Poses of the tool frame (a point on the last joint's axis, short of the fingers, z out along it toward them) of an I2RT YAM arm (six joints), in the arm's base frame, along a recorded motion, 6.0 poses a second.
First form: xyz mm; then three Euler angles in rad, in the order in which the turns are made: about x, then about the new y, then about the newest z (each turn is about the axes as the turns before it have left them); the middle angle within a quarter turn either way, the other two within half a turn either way.
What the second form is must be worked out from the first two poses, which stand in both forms.
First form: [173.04 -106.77 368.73 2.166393 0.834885 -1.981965]
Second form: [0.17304 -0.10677 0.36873 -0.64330 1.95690 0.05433]
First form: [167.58 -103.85 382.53 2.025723 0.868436 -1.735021]
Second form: [0.16758 -0.10385 0.38253 -0.65003 1.85861 0.19312]
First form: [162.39 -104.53 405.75 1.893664 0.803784 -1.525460]
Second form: [0.16239 -0.10453 0.40575 -0.74054 1.79281 0.28172]
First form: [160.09 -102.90 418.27 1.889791 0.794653 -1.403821]
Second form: [0.16009 -0.10290 0.41827 -0.75029 1.79230 0.39844]
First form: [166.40 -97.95 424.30 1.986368 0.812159 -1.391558]
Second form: [0.16640 -0.09795 0.42430 -0.71439 1.85222 0.48918]
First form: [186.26 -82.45 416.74 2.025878 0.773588 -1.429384]
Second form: [0.18626 -0.08245 0.41674 -0.74359 1.89067 0.47086]
